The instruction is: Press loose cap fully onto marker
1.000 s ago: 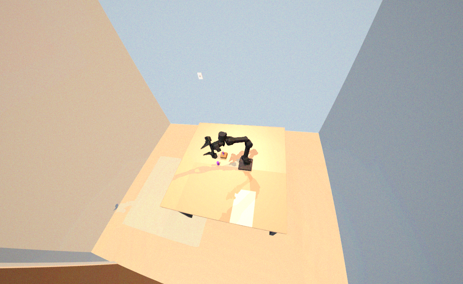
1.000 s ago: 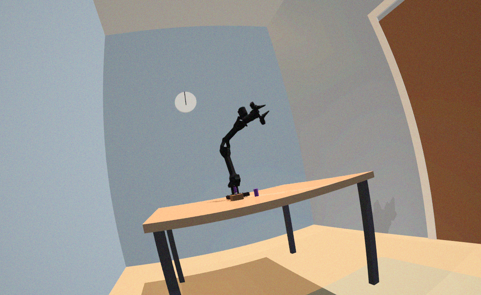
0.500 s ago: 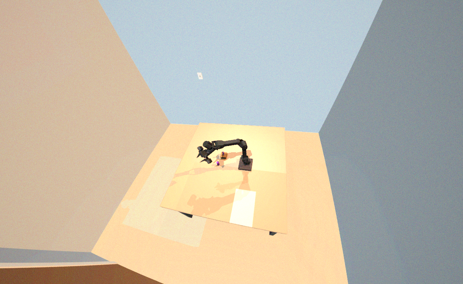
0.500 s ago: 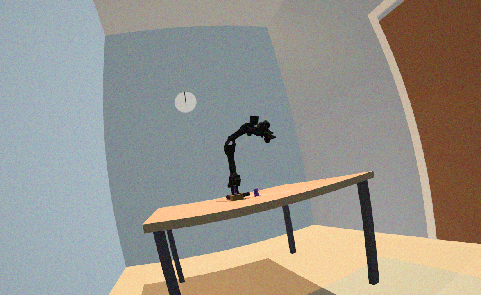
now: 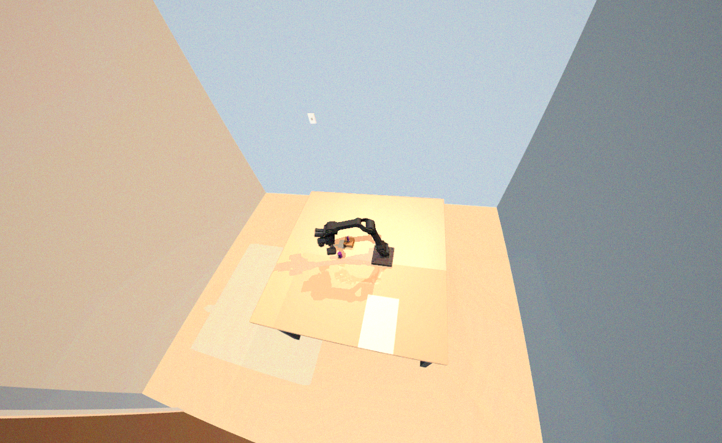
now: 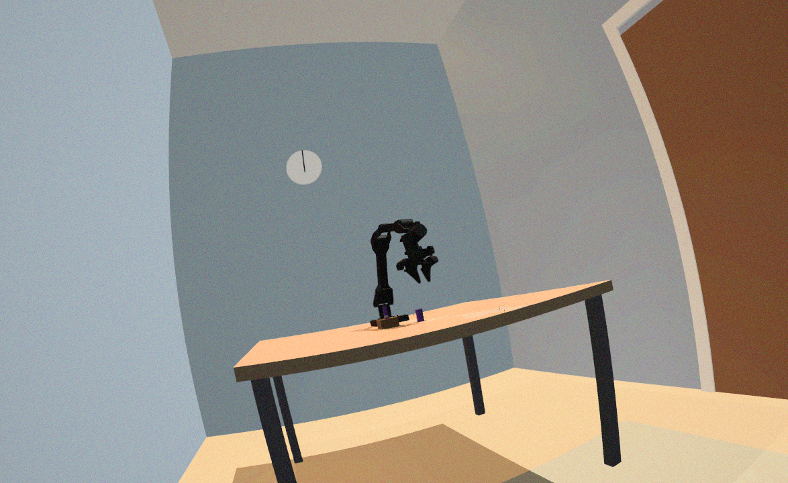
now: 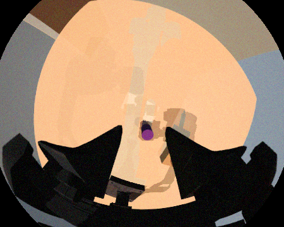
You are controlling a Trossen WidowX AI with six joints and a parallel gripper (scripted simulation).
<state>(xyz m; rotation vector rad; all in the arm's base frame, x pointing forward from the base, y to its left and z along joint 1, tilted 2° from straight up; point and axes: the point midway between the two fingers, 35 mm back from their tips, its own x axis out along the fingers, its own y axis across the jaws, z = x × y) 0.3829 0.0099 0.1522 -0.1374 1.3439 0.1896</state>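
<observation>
Now: gripper tip 4 cm past the purple cap, 3 cm to the left of it and 13 cm above it. Also, from my gripper tip: holder block: 11 cm behind, 14 cm to the right, 13 cm below; then marker: 11 cm behind, 14 cm to the right, 8 cm below.
</observation>
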